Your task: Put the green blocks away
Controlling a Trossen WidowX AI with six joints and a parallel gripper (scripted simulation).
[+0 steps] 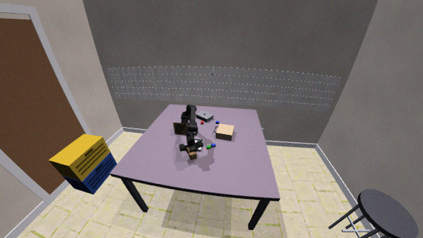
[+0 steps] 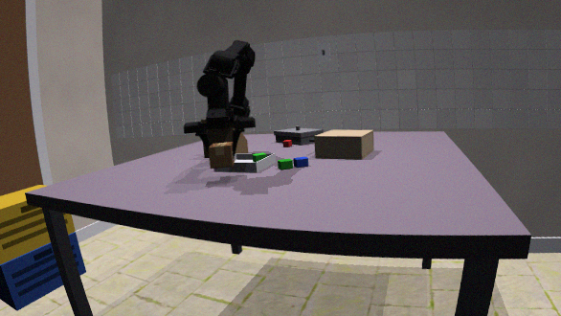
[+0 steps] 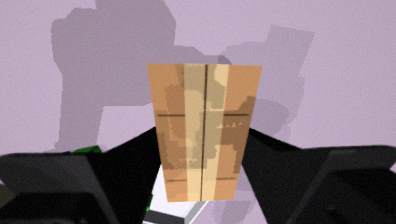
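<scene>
The small brown box is 2 cm below my hand. Also, from my hand: red block: 54 cm to the left, 8 cm below, 8 cm behind; then flat lid: 67 cm to the left, 8 cm behind, 4 cm below; then tray: 16 cm to the left, 8 cm below, 3 cm behind.
</scene>
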